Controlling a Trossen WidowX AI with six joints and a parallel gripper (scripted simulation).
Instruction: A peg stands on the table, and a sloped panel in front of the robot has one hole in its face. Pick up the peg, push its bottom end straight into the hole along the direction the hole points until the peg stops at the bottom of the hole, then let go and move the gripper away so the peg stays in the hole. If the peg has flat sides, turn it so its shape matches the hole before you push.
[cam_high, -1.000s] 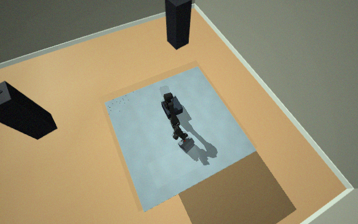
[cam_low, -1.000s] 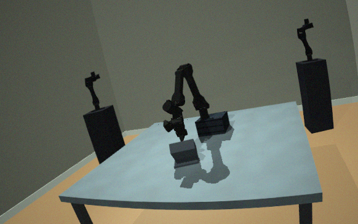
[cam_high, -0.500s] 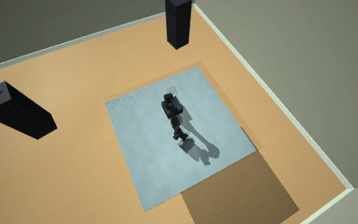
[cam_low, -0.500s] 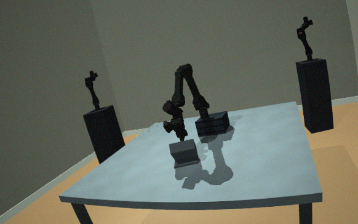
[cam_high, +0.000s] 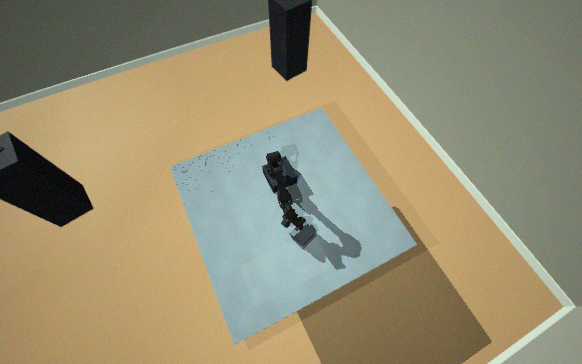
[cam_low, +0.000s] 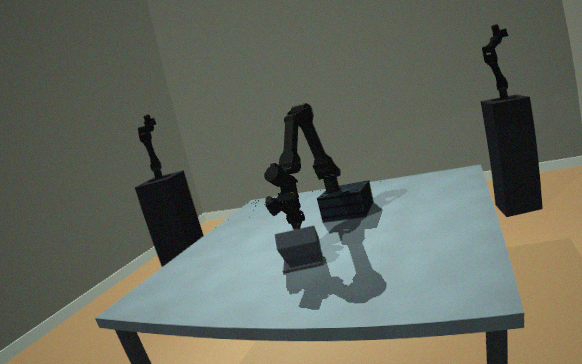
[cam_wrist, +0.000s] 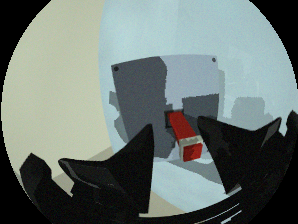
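Now: the red peg 1 cm behind my gripper tip and 1 cm above it. Also, from my gripper tip: grey sloped panel block (3 cm ahead, 1 cm to the left, 3 cm below).
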